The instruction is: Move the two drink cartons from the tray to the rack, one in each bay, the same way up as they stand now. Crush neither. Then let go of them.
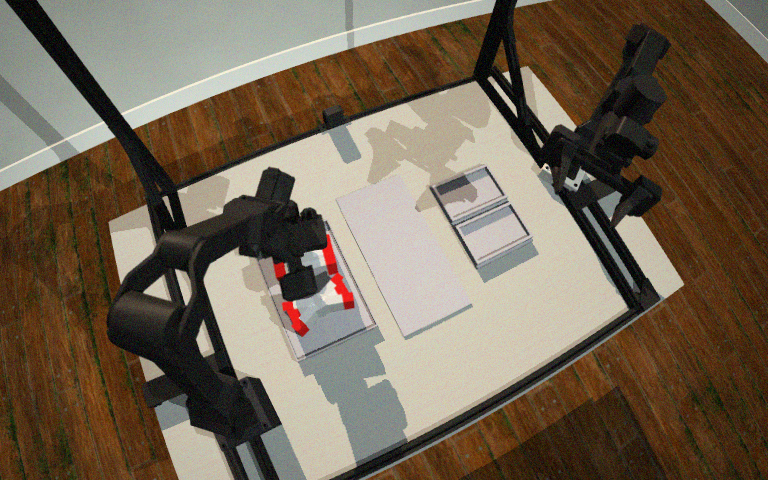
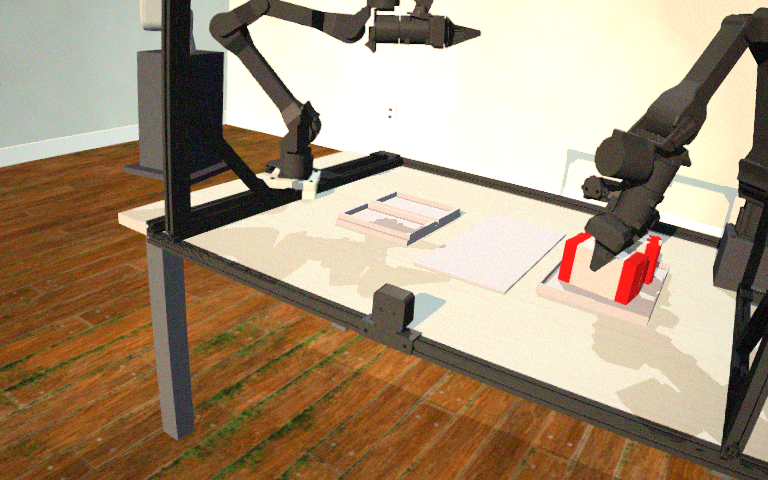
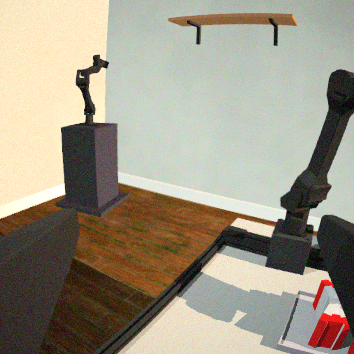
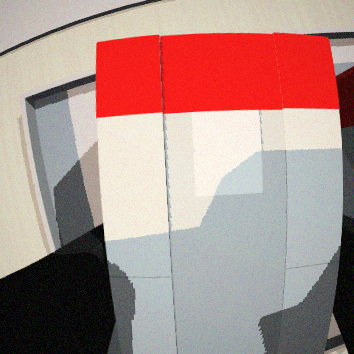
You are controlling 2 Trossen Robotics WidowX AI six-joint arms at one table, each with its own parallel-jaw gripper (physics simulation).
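Pixels of known places: left gripper, fingertip midpoint: [image 1: 585, 210] [image 2: 478, 32] [image 3: 203, 225]; right gripper, fingertip midpoint: [image 1: 307, 260] [image 2: 599, 264] [image 4: 218, 222]; left arm's base, link origin: [image 2: 294, 175]; right arm's base, link origin: [image 1: 234, 413] [image 2: 754, 236] [image 3: 293, 229].
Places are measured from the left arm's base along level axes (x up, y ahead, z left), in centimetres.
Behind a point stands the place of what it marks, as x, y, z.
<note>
Two pale cartons with red end bands stand in the tray [image 1: 337, 342] @(-2.0, 64.6, -23.0) [image 2: 566, 296] @(-2.7, 48.0, -42.6). The back carton [image 1: 330, 254] @(3.8, 51.7, -33.2) [image 2: 600, 287] @(-1.7, 54.0, -40.6) [image 4: 225, 225] @(3.8, 54.0, -36.7) is between my right gripper's fingers, which touch both its sides; my right gripper [image 1: 305, 260] @(0.7, 54.5, -37.1) [image 2: 608, 251] @(0.7, 54.5, -37.1) [image 4: 218, 222] @(0.7, 54.5, -37.1) is partly closed on it, its fingertips largely hidden. The other carton [image 1: 343, 291] @(3.8, 56.4, -26.8) [image 2: 653, 260] @(1.5, 64.6, -35.1) [image 4: 348, 95] @(0.6, 54.7, -30.0) stands close beside it. The two-bay rack [image 1: 504, 253] @(-2.6, 28.9, -3.5) [image 2: 373, 230] @(-2.7, 17.8, -22.0) has both bays empty. My left gripper [image 1: 587, 204] @(33.1, 35.0, -0.3) [image 2: 477, 32] @(33.1, 35.0, -0.3) [image 3: 203, 225] @(33.1, 35.0, -0.3) is open and empty, high up beyond the rack.
A flat pale board [image 1: 407, 254] @(-3.2, 40.8, -21.4) [image 2: 498, 243] @(-3.2, 40.8, -21.6) lies between the tray and the rack. A small dark box [image 1: 334, 116] @(1.0, 22.1, -53.8) [image 2: 393, 307] @(0.3, 21.3, -56.2) is fixed on the table frame's edge. Black frame posts [image 1: 130, 147] @(20.0, 60.1, -72.9) [image 2: 176, 124] @(16.2, -14.5, -32.5) rise at the table's sides.
</note>
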